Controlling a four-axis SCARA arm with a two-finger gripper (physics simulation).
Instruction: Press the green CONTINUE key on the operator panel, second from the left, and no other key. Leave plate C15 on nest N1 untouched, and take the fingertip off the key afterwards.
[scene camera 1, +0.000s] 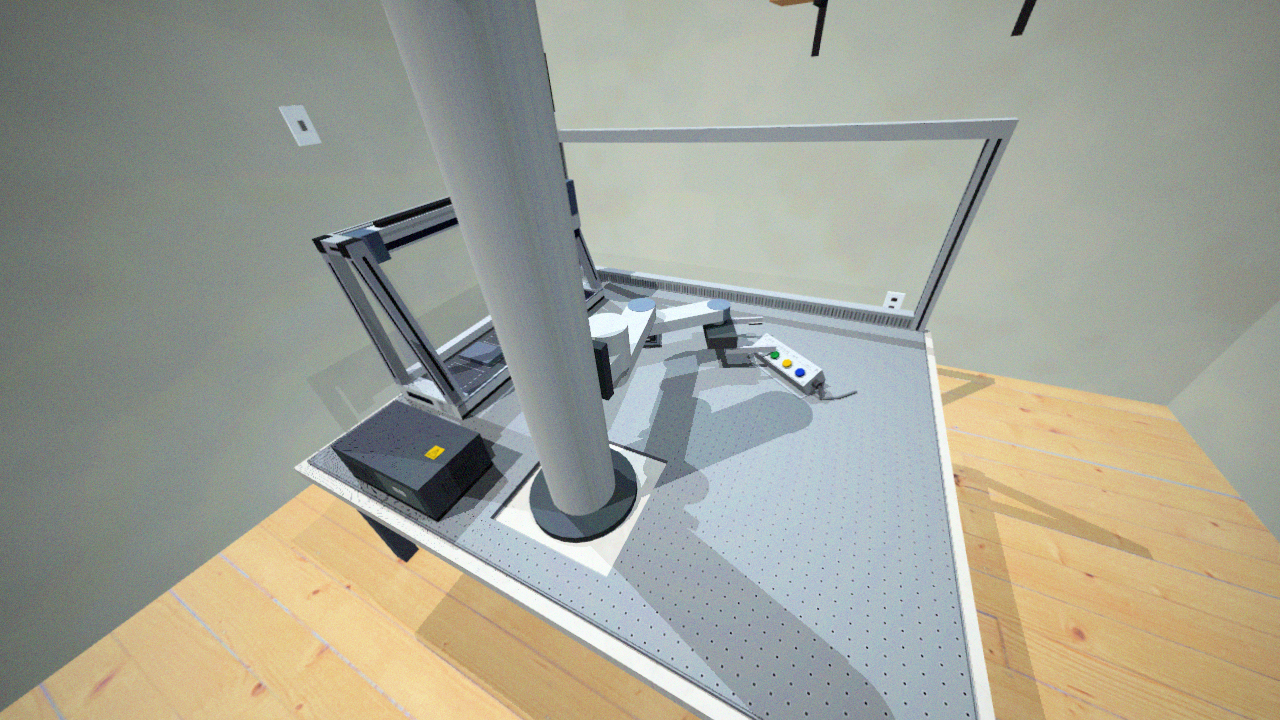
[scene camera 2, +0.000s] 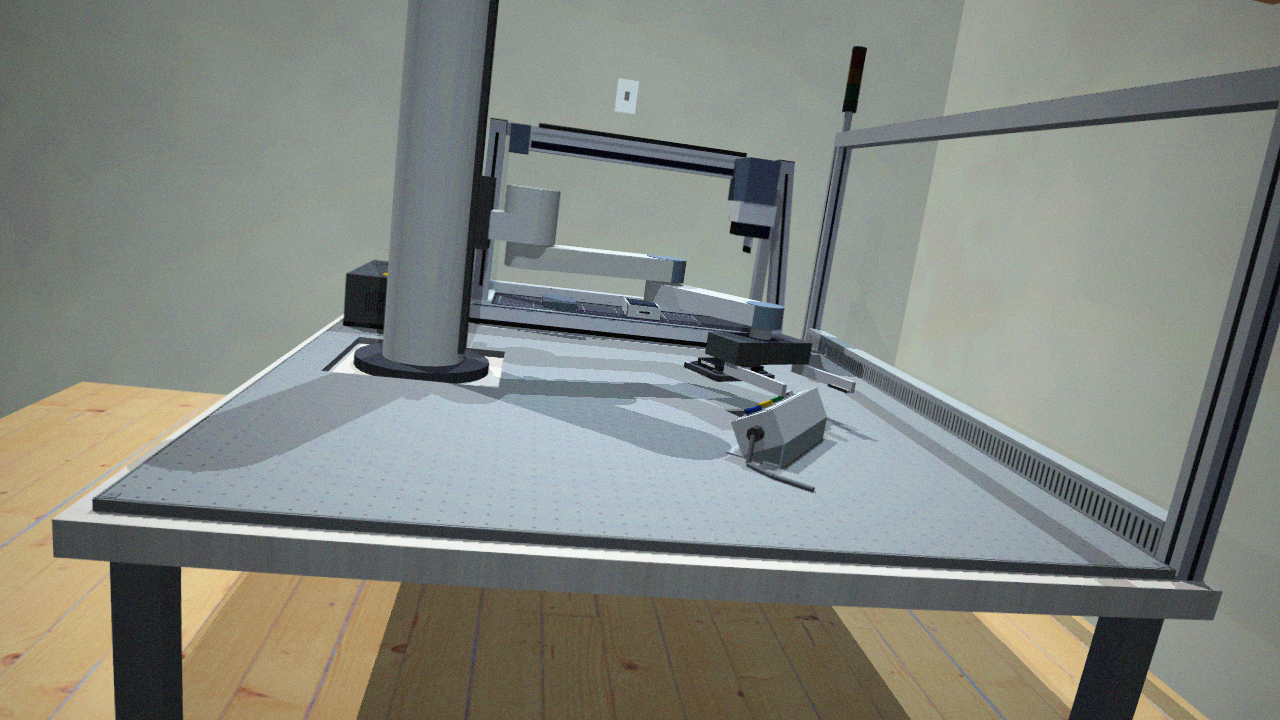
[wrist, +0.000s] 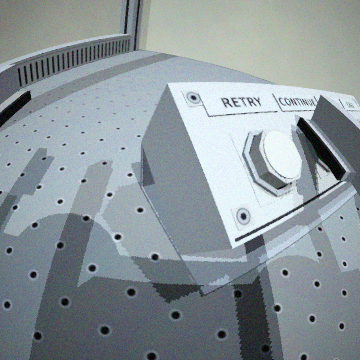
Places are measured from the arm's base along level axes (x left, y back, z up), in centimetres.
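Pixels of known places: gripper, between the fingertips: (scene camera 1: 768, 333) (scene camera 2: 819, 389) (wrist: 165, 81); arm's base, origin of its link: (scene camera 1: 584, 491) (scene camera 2: 422, 366).
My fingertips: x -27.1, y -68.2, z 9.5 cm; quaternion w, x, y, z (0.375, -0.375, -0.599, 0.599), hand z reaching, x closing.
For each thing: its middle in the pictures, then the offset to it from my fingertips. "spot": a spot on its surface instead.
- operator panel, middle of its body: (wrist: 304, 148) (scene camera 2: 781, 420) (scene camera 1: 785, 363) dy +8.3, dx -7.2, dz -4.0 cm
- white RETRY key, middle of its body: (wrist: 273, 159) dy +5.6, dx +0.1, dz -1.8 cm
- yellow key, middle of its body: (scene camera 1: 787, 363) dy +11.6, dx -7.9, dz -1.8 cm
- blue key, middle of its body: (scene camera 2: 754, 411) (scene camera 1: 800, 372) dy +14.6, dx -11.9, dz -1.8 cm
- guard frame, a spot on its surface: (scene camera 2: 1056, 109) spot: dy -32.2, dx +0.3, dz +50.8 cm
- cable, a spot on its surface: (scene camera 2: 783, 479) spot: dy +12.9, dx -24.4, dz -7.7 cm
The operator panel (scene camera 1: 811, 370) (scene camera 2: 794, 428) (wrist: 215, 135) is a white sloped box. Its green CONTINUE key (scene camera 1: 774, 355) (scene camera 2: 776, 400) sits second from the left, between the white RETRY key (wrist: 282, 155) and the yellow key (scene camera 1: 786, 363). A blue key (scene camera 1: 800, 372) is at the far end. My gripper (scene camera 1: 768, 334) (scene camera 2: 819, 388) (wrist: 165, 81) is open and empty. One fingertip is at the CONTINUE key and hides most of it in the wrist view; contact cannot be told. The other finger is off the panel's RETRY end. I cannot make out plate C15 or nest N1 for certain.
The arm's column (scene camera 1: 510, 223) (scene camera 2: 438, 179) stands on the table. A black box (scene camera 1: 407, 452) (scene camera 2: 365, 295) and a gantry frame (scene camera 2: 626, 147) stand beyond it. A guard frame (scene camera 1: 787, 134) (scene camera 2: 1056, 109) runs along one edge. A cable (scene camera 1: 836, 394) (scene camera 2: 783, 479) leaves the panel.
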